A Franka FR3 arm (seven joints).
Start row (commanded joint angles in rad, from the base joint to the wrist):
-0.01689, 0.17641, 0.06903, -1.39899, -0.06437, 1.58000, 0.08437
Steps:
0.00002, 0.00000, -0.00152, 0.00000, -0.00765, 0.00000, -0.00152
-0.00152, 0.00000, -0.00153, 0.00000, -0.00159, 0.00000, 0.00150
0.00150, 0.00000, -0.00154, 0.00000, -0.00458, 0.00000, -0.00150
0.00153, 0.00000, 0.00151, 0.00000, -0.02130, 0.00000, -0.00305
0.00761, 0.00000, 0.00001, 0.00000, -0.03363, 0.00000, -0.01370
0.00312, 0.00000, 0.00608, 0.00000, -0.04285, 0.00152, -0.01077
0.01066, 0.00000, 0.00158, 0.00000, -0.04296, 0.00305, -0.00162
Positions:
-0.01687, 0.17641, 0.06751, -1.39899, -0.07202, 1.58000, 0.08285
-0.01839, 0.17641, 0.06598, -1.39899, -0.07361, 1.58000, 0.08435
-0.01689, 0.17641, 0.06444, -1.39899, -0.07819, 1.58000, 0.08285
-0.01536, 0.17641, 0.06595, -1.39899, -0.09949, 1.58000, 0.07980
-0.00775, 0.17641, 0.06596, -1.39899, -0.13312, 1.58000, 0.06610
-0.00463, 0.17641, 0.07204, -1.39899, -0.17597, 1.58152, 0.05533
0.00603, 0.17641, 0.07362, -1.39899, -0.21893, 1.58457, 0.05371

